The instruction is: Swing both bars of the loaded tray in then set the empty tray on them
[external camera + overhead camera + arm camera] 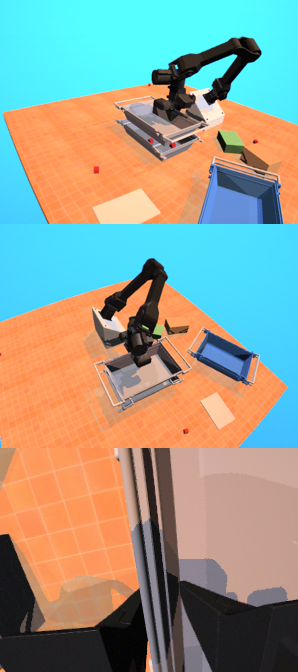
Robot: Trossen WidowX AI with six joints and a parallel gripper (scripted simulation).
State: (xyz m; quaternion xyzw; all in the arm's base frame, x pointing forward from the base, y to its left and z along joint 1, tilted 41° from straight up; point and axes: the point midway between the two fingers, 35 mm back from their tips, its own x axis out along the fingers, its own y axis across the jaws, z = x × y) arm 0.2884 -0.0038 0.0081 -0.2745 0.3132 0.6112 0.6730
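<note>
My gripper tip is 80 mm short of the grey tray, 10 mm to the left of it and 30 mm below it. Also, from my gripper tip: brown box: 110 mm behind, 360 mm to the left, 50 mm below; red cube: 370 mm ahead, 10 mm to the left, 70 mm below; green box: 150 mm behind, 210 mm to the left, 60 mm below.
</note>
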